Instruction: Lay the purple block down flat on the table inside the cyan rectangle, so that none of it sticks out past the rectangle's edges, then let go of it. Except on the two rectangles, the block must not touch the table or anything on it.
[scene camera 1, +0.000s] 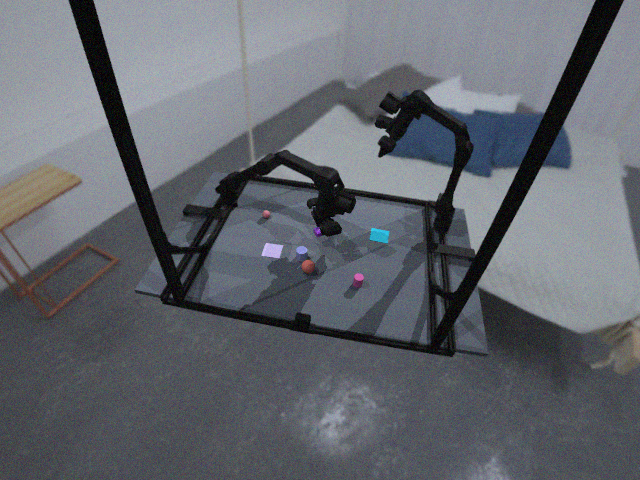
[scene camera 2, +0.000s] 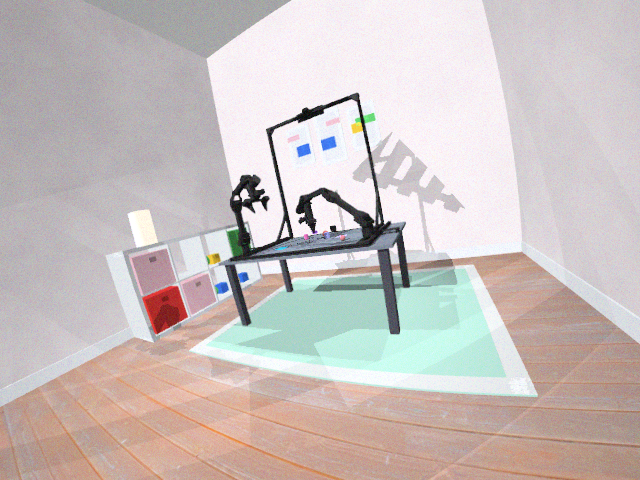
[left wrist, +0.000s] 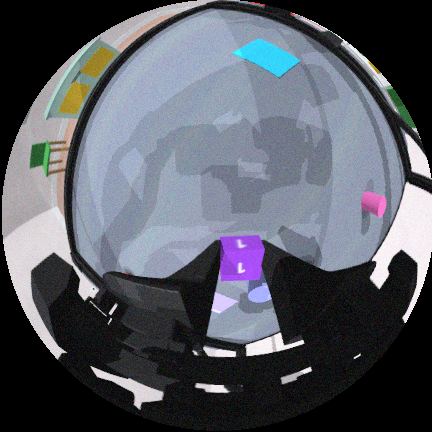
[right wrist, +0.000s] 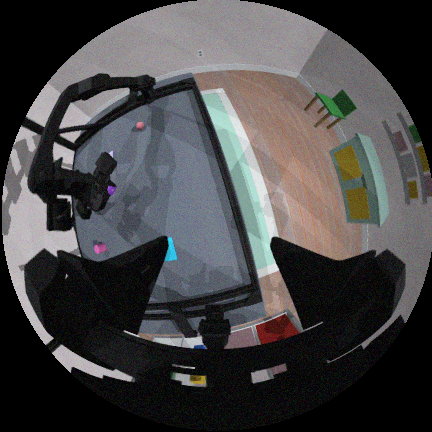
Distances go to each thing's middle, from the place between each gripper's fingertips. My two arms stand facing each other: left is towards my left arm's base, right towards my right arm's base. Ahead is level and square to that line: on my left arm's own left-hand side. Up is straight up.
The cyan rectangle (left wrist: 270, 57) lies 28 cm below my right hand, 19 cm behind it and 3 cm to the right of it. Also, from my right hand: purple block (left wrist: 240, 256) (28 cm behind, 21 cm to the left, 21 cm below).
I see my left gripper 10 mm to the right of the purple block and 10 mm past it. Round my left hand: cyan rectangle: 230 mm to the right, 90 mm ahead, 60 mm below.
